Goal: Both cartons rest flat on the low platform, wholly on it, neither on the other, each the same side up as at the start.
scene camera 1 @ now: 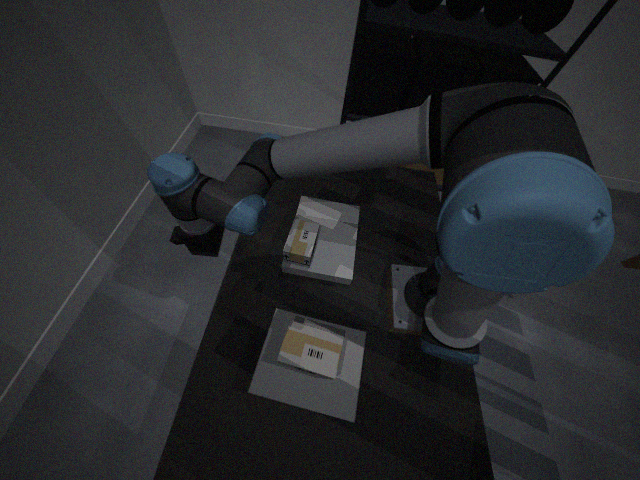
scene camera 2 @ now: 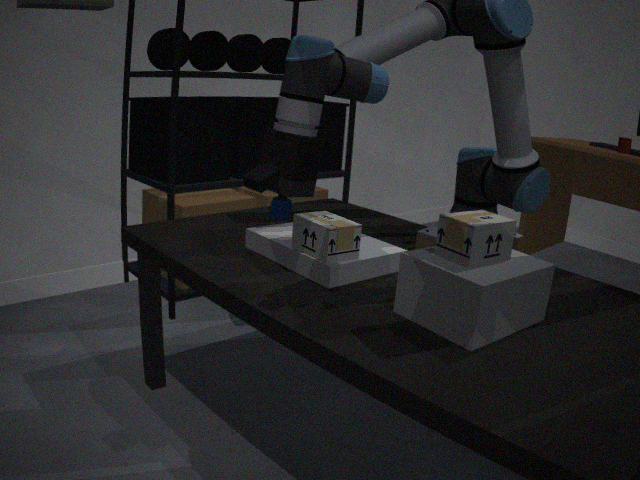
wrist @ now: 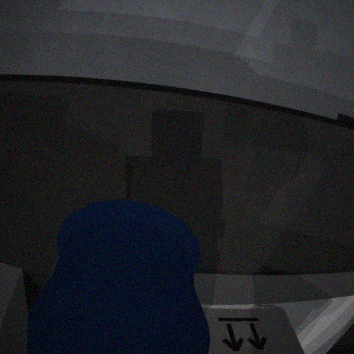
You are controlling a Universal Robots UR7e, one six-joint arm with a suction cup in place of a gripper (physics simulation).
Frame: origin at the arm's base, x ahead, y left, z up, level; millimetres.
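Seen in the pictures: hand, its tool point: [scene camera 2: 278,217] [wrist: 126,258]; arm's base, origin of its link: [scene camera 1: 427,296].
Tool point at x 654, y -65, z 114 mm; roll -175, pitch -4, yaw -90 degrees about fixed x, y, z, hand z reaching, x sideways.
Observation:
Pixels of each thing's middle, then the offset from my tool point to it. Level surfaces: height alone.
- low platform, middle of its body: [wrist: 253,341] [scene camera 2: 323,248] [scene camera 1: 323,236] 163 mm right, 321 mm back, 157 mm down
- taller white block, middle of its body: [scene camera 2: 477,288] [scene camera 1: 310,362] 261 mm left, 286 mm back, 121 mm down
- dark table, height of its surface: 181 mm down
One carton [scene camera 1: 302,242] [scene camera 2: 312,237] [wrist: 252,332], white with a tan band, rests flat on the low platform [scene camera 1: 336,253] [scene camera 2: 367,271] [wrist: 232,290], near one side, arrows up. The other carton [scene camera 1: 312,348] [scene camera 2: 498,242] lies flat on the taller white block [scene camera 1: 305,400] [scene camera 2: 475,307], arrows up. My gripper, a blue suction cup [scene camera 2: 280,209] [wrist: 120,280], is off and holds nothing. In scene camera 2 it appears left of the low platform's carton, apart from it. In scene camera 1 the wrist hides the cup. In the wrist view the cup covers part of the low platform.
Platform and block stand apart on a dark table [scene camera 1: 413,403] [scene camera 2: 289,304]. The arm's base plate [scene camera 1: 400,299] is at the table's right in scene camera 1. A rack [scene camera 2: 125,155] with dark balls and wooden boxes [scene camera 2: 222,206] stands behind. A wooden counter [scene camera 2: 547,196] is at right.

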